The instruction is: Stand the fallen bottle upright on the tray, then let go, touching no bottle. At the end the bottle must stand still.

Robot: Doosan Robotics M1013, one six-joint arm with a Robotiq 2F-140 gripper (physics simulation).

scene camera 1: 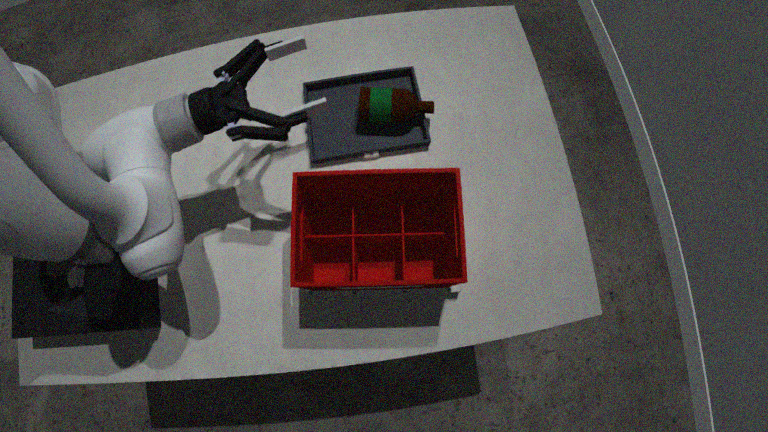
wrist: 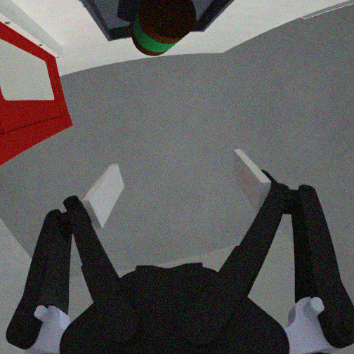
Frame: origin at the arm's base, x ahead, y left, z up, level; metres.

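Seen in the pictures: gripper, fingertip midpoint: (scene camera 1: pixel 315 71); arm's base, origin of the base link: (scene camera 1: pixel 79 230).
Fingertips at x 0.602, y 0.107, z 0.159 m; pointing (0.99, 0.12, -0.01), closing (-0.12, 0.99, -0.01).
Note:
Offsets run from my fingertips to a thing's top centre. "spot": to the spot under its first point. Level surfaces: height alone.
The brown bottle @(0.001 m left, 0.145 m ahead, 0.150 m down) (scene camera 1: pixel 394 107) (wrist: pixel 166 17) with a green band lies on its side on the dark grey tray @(spot: 0.004 m left, 0.002 m ahead, 0.224 m down) (scene camera 1: pixel 332 126) (wrist: pixel 119 34). In the scene view its neck points right and reaches over the tray's right wall. In the wrist view its round base faces the camera at the top edge, and its neck is hidden. My gripper (scene camera 1: pixel 298 76) (wrist: pixel 175 168) is wide open with nothing between its fingers. It is to the left of the bottle in the scene view, apart from it, with one fingertip in front of the tray's left edge.
A red crate @(0.266 m right, 0.043 m ahead, 0.054 m down) (scene camera 1: pixel 375 172) (wrist: pixel 32 117) with divided compartments stands beside the tray, below it in the scene view. The white arm (scene camera 1: pixel 128 139) reaches in from the left over the pale table @(0.229 m down) (scene camera 1: pixel 515 214). A dark block (scene camera 1: pixel 126 300) is at the lower left.

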